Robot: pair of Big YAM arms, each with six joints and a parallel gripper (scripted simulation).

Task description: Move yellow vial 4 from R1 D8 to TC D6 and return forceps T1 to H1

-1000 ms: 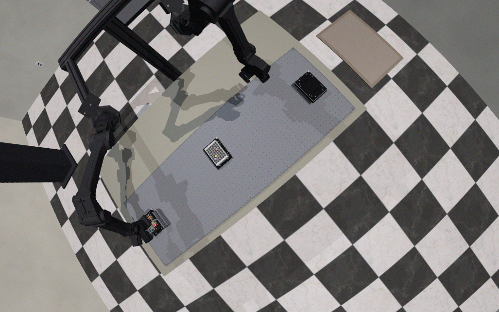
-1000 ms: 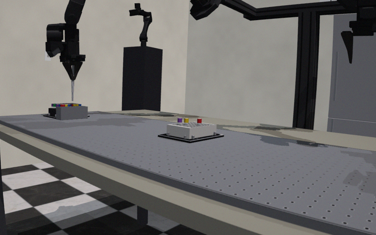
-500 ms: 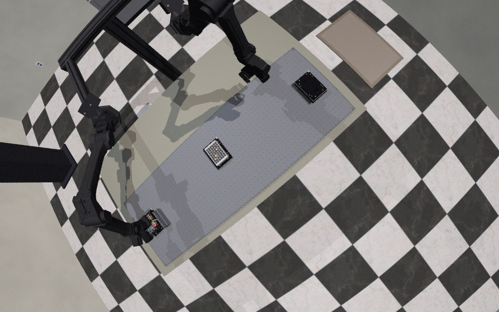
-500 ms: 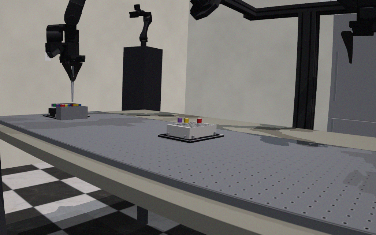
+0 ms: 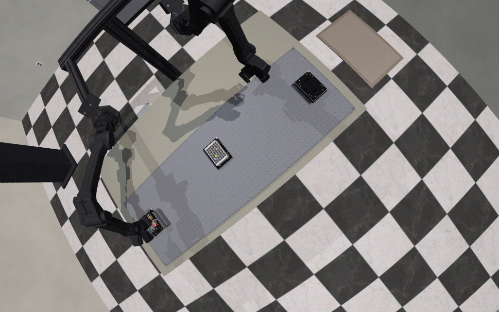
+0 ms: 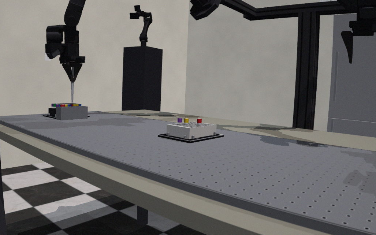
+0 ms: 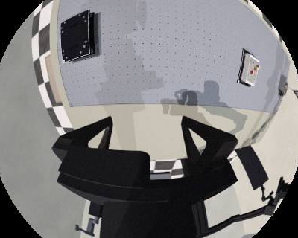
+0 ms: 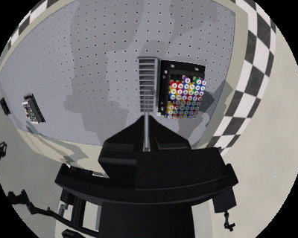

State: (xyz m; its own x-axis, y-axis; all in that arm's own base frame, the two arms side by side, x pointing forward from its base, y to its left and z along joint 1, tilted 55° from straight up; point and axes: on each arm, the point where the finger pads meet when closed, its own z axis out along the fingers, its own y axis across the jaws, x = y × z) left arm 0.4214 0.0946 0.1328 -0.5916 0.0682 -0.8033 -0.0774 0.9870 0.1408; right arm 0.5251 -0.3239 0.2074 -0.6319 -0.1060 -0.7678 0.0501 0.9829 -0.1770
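Now: the grey holder H1 15 cm below my right hand. Round my right hand: white tube carrier TC (57 cm to the left, 14 cm below, 1 cm ahead).
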